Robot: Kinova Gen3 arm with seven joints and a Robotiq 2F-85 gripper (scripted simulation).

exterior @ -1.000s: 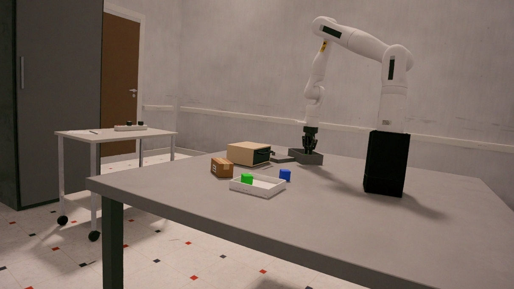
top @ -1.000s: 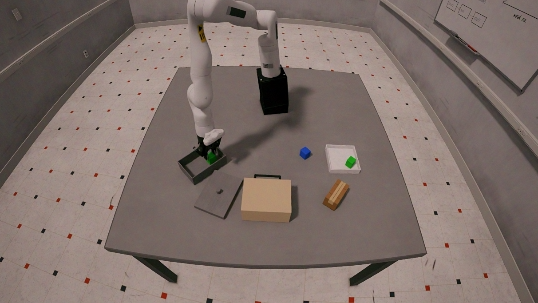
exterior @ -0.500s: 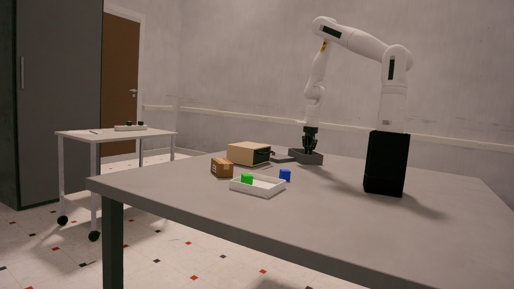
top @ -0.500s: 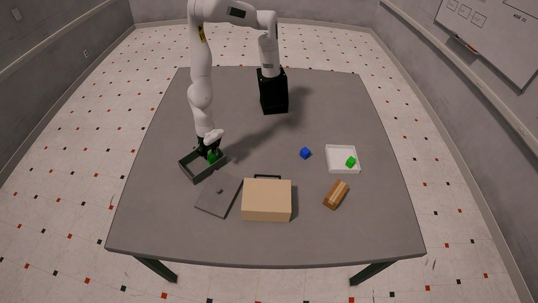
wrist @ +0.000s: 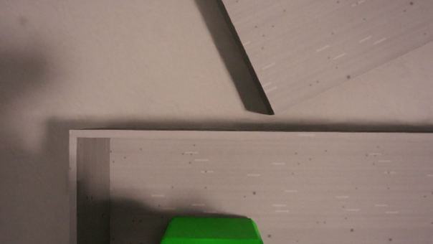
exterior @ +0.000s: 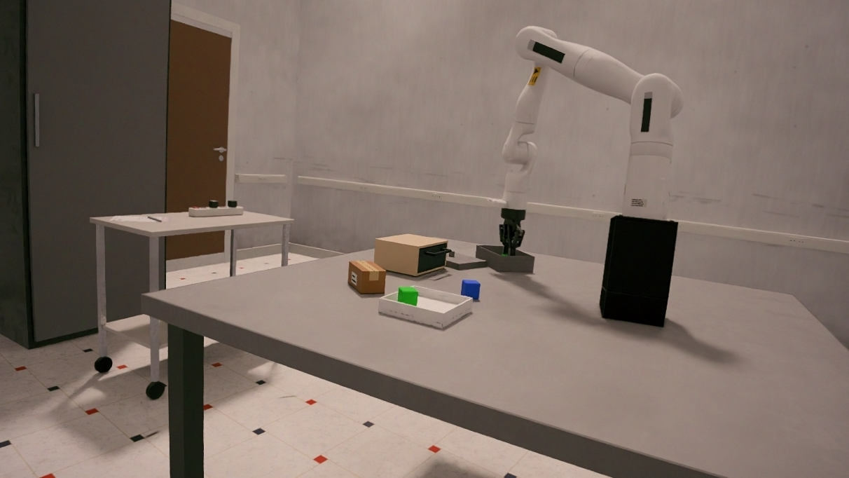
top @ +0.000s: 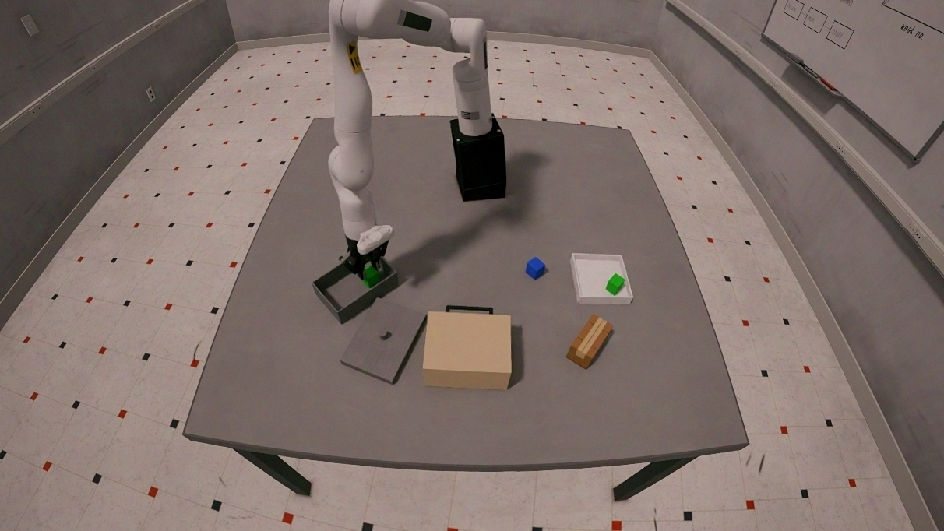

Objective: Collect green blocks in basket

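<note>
The metal box lies 30 mm to the right of my hand, 30 mm ahead of it and 20 mm below it. From my hand the other things lie so: light wooden cabinet (280 mm to the left, 150 mm ahead, 10 mm below); lid (160 mm ahead, 90 mm to the left, 40 mm below); drawer (280 mm to the left, 140 mm ahead, 10 mm below).
</note>
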